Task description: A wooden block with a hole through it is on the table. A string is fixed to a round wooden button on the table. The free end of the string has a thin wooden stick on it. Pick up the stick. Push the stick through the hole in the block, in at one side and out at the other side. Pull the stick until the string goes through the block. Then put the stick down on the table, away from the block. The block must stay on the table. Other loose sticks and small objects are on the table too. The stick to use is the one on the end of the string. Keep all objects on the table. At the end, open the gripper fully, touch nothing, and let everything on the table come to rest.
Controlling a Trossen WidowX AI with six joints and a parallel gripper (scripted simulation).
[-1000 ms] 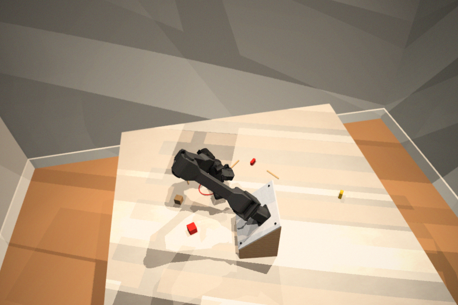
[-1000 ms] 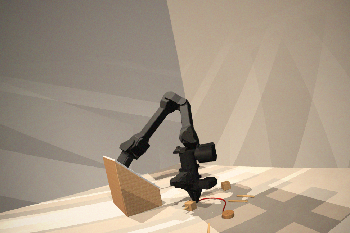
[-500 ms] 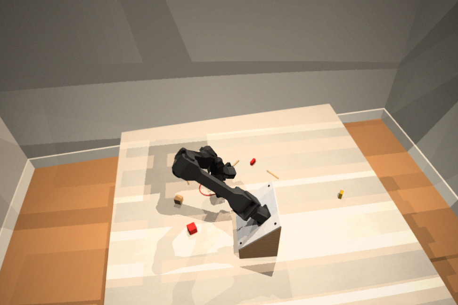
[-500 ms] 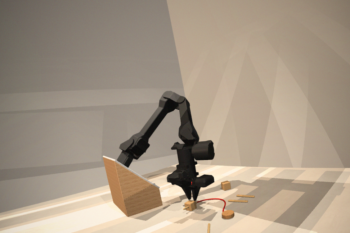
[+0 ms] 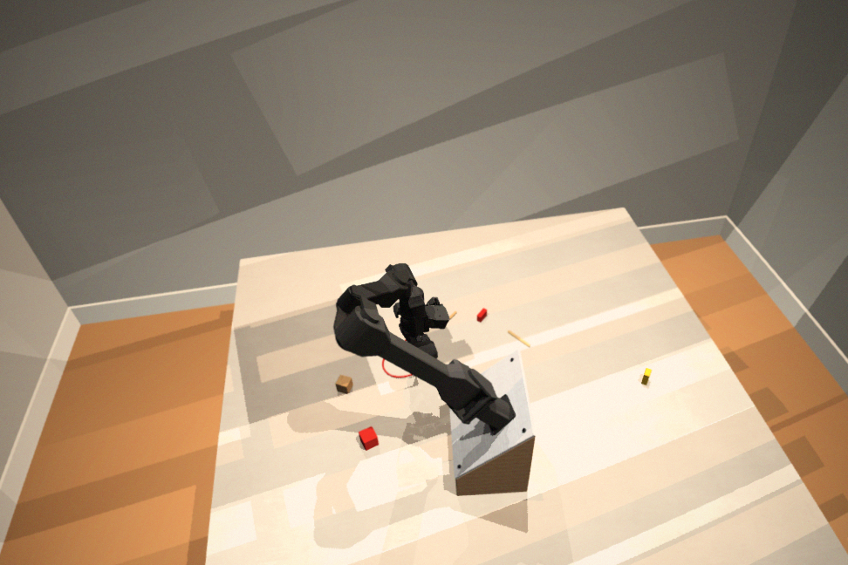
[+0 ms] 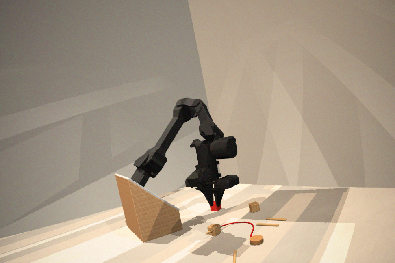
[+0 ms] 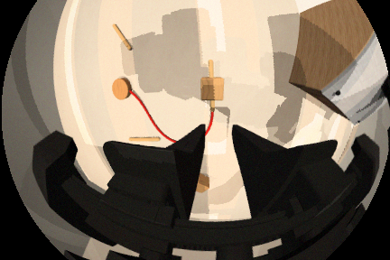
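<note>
The thin wooden stick lies 10 mm to the right of my gripper tip and 80 mm below it. Also, from my gripper tip: plain wooden cube: 10 mm ahead, 190 mm to the left, 70 mm below; then red cube: 170 mm behind, 150 mm to the left, 70 mm below; then round wooden button: 170 mm ahead, 20 mm to the right, 80 mm below.
</note>
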